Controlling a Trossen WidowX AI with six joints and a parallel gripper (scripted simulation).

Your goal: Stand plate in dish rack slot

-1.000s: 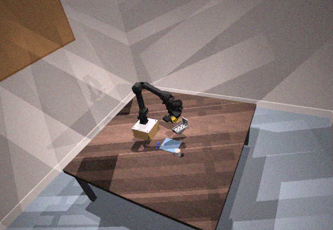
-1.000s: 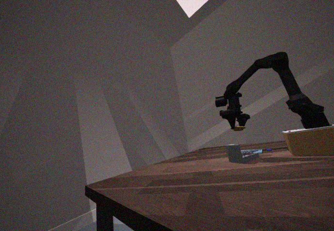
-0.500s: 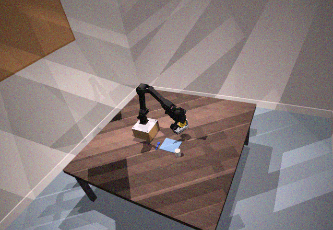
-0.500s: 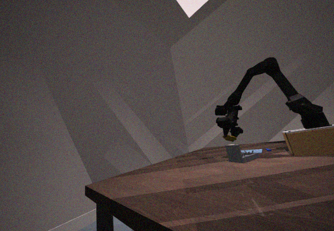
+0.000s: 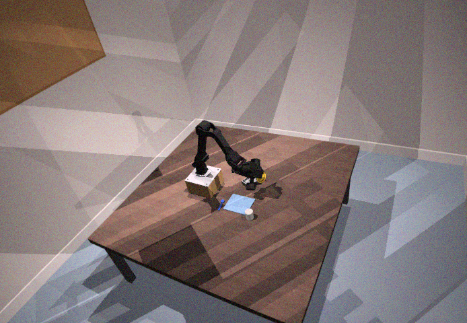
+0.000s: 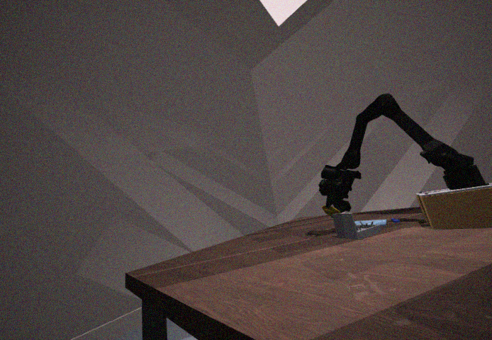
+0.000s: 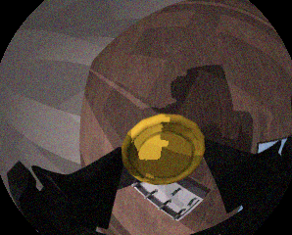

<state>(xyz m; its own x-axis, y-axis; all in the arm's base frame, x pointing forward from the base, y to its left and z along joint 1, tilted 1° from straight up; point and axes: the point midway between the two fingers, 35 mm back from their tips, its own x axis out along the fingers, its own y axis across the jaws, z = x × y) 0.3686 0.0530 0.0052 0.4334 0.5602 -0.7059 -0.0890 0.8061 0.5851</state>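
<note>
Now: the grey dish rack 90 mm behind my gripper tip, 50 mm below it and 40 mm to the left of it. From my gripper tip the other things lie so: yellow plate (right at my gripper tip); then white cup (250 mm to the right, 50 mm below, 20 mm ahead); then light blue mat (180 mm to the right, 90 mm behind, 80 mm below).
</note>
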